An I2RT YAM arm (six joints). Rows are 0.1 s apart.
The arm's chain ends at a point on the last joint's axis. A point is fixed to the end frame.
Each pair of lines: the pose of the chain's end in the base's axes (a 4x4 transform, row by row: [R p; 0 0 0 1], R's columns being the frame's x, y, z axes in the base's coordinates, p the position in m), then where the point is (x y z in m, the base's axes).
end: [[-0.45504, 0.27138, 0.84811, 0.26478], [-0.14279, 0.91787, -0.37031, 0.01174], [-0.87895, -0.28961, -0.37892, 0.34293], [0, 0, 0, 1]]
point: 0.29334 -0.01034 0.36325
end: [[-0.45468, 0.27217, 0.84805, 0.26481], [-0.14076, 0.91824, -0.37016, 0.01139], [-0.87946, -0.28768, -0.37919, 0.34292], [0, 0, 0, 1]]
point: 0.29334 -0.01075 0.36321
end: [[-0.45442, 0.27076, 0.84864, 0.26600], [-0.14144, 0.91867, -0.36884, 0.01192], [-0.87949, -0.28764, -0.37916, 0.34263], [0, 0, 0, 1]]
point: 0.29457 -0.01018 0.36292
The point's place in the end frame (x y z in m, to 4 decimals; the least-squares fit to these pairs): -0.0277 -0.0184 0.0247
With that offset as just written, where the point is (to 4 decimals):
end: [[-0.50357, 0.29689, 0.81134, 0.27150], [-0.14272, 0.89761, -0.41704, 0.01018], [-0.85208, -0.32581, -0.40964, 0.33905], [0, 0, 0, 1]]
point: 0.3000 -0.0127 0.3585
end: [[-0.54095, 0.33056, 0.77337, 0.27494], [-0.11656, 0.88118, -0.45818, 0.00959], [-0.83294, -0.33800, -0.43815, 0.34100], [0, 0, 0, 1]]
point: 0.3029 -0.0147 0.3595
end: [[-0.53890, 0.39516, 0.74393, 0.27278], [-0.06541, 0.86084, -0.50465, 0.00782], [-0.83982, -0.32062, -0.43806, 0.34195], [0, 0, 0, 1]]
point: 0.2988 -0.0187 0.3603
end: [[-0.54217, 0.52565, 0.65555, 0.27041], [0.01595, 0.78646, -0.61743, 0.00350], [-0.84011, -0.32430, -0.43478, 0.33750], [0, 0, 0, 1]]
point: 0.2919 -0.0267 0.3560
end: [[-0.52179, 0.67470, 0.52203, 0.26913], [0.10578, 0.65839, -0.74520, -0.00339], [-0.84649, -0.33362, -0.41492, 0.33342], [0, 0, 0, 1]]
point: 0.2841 -0.0368 0.3528
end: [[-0.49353, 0.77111, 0.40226, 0.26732], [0.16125, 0.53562, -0.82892, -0.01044], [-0.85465, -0.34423, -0.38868, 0.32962], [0, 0, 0, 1]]
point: 0.2767 -0.0452 0.3500
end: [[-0.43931, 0.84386, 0.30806, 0.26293], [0.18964, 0.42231, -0.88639, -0.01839], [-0.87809, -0.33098, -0.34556, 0.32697], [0, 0, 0, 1]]
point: 0.2672 -0.0533 0.3488
